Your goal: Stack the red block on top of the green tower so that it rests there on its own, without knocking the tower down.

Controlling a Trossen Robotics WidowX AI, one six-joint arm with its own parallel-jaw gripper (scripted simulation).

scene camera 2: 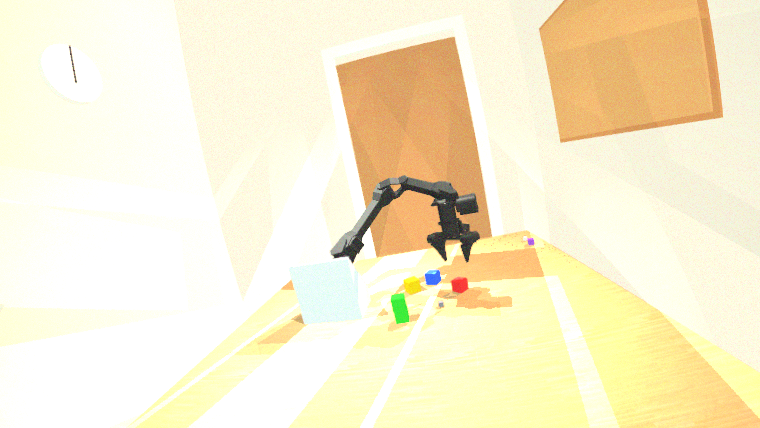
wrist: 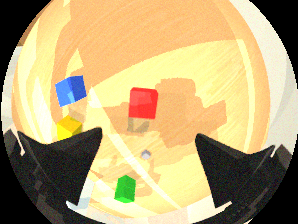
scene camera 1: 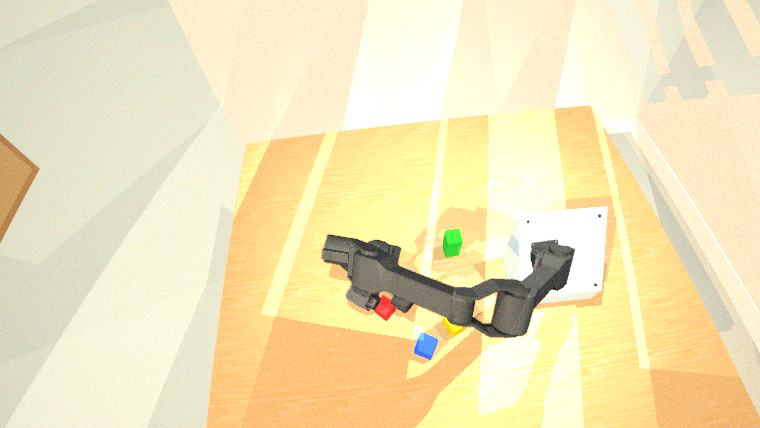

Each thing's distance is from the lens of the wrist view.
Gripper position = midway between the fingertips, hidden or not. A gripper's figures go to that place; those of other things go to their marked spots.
my gripper (wrist: 150,136): 0.10 m
red block (wrist: 142,101): 0.15 m
